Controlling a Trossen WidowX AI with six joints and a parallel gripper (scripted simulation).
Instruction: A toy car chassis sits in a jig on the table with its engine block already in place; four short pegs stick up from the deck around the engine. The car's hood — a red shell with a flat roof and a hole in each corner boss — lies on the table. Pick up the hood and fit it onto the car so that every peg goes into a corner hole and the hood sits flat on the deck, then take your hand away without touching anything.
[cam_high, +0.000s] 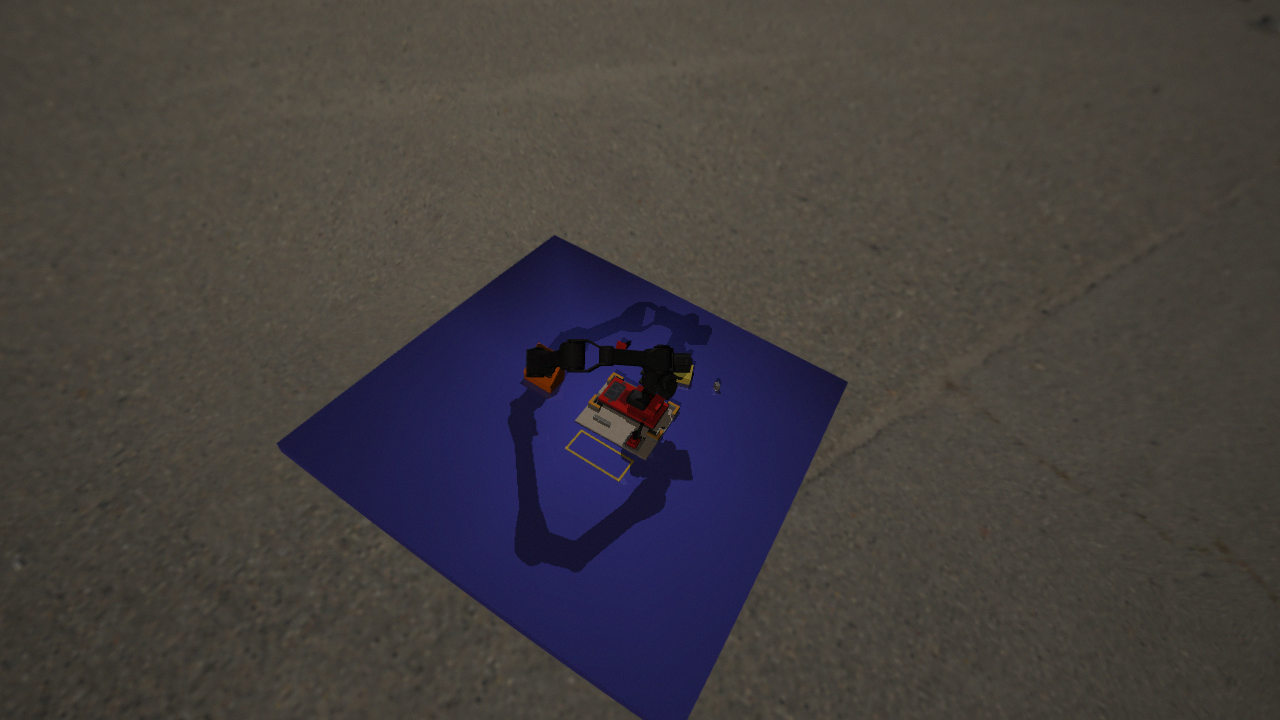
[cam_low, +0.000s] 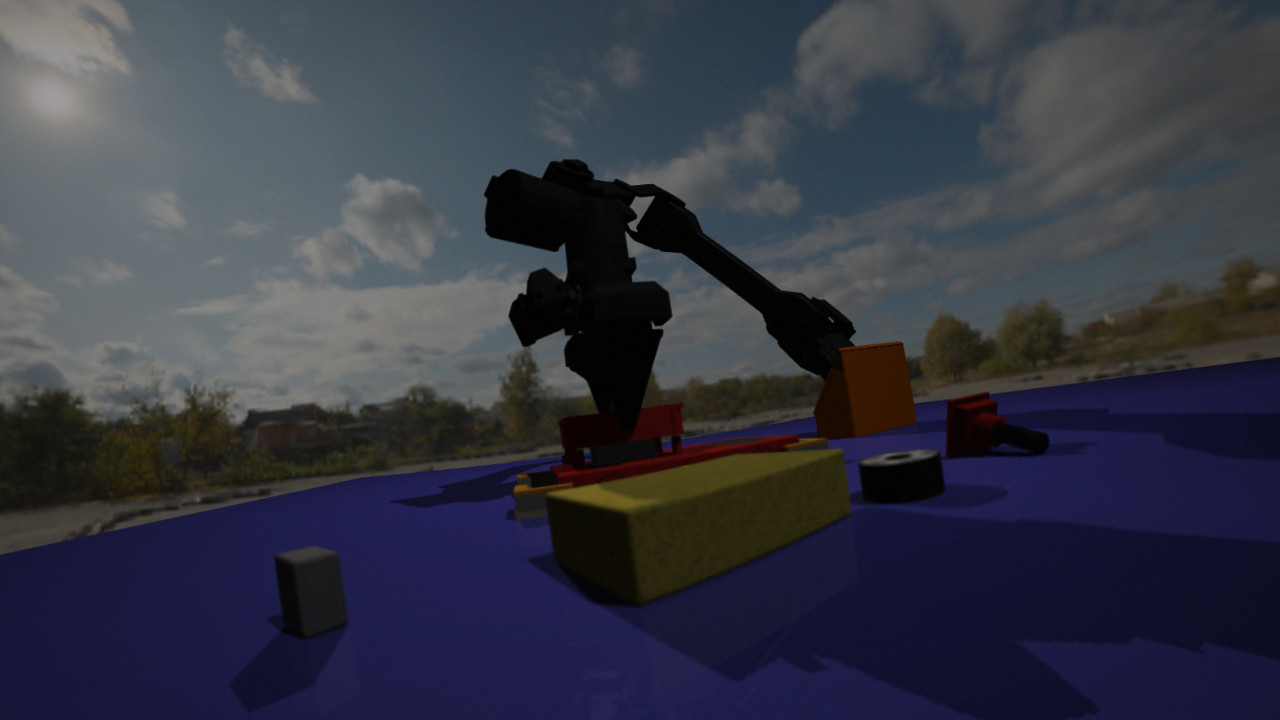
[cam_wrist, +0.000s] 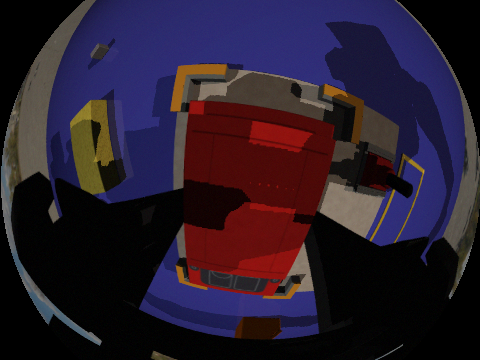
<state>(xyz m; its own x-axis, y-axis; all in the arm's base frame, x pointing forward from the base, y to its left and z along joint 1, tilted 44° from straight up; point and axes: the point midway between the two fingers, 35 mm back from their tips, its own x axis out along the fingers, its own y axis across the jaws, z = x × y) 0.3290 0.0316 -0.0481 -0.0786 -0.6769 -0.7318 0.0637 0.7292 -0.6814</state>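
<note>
My gripper tip is 30 mm above the grey engine block and 10 mm to the right of it. Also, from my gripper tip: red hood 10 mm above; beige jig 40 mm below, 30 mm to the right, 30 mm behind; yellow block 200 mm to the left, 40 mm below, 20 mm ahead.
</note>
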